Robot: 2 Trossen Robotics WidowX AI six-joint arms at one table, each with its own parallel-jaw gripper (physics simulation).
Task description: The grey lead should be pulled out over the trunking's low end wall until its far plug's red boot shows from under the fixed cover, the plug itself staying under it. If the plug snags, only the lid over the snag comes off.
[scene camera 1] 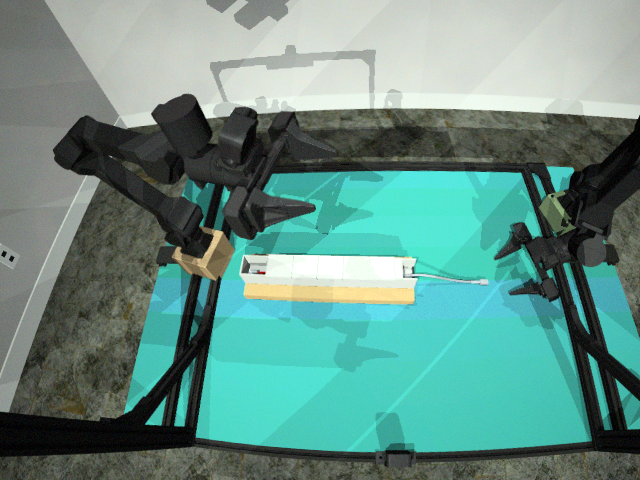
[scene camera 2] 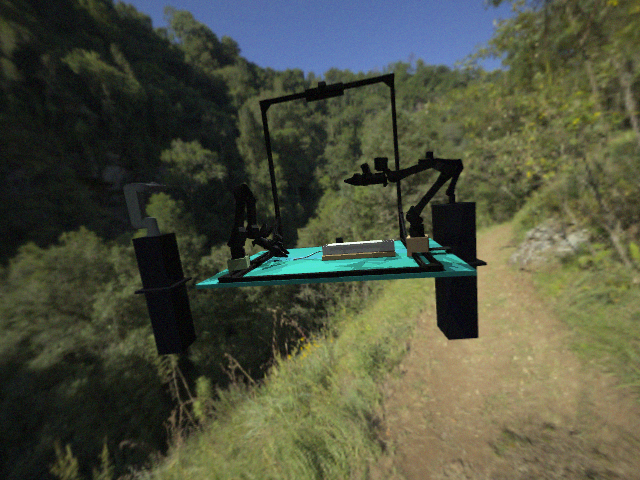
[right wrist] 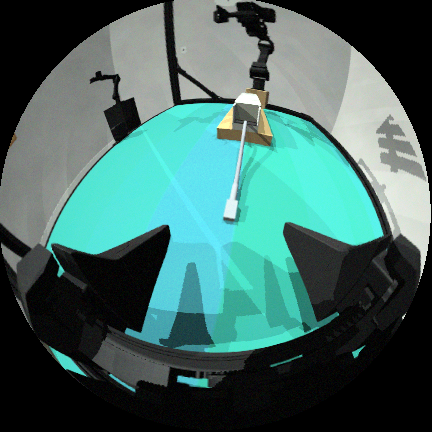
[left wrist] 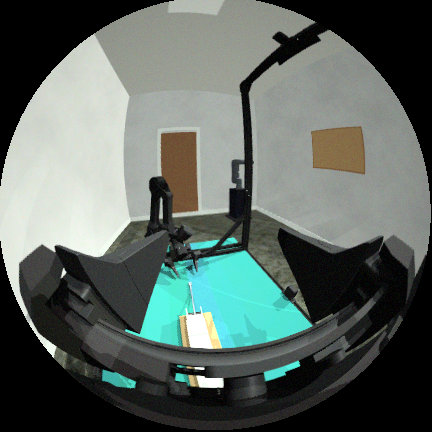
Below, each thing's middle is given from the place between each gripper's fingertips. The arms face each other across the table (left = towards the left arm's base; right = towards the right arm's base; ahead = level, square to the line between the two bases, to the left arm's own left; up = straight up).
Right now my left hand is 50 mm short of the trunking [scene camera 1: 401, 291], 20 mm to the right of it and 380 mm above it.
Right now the trunking is 60 mm ahead of my right hand, 400 mm to the left of it and 10 mm above it.
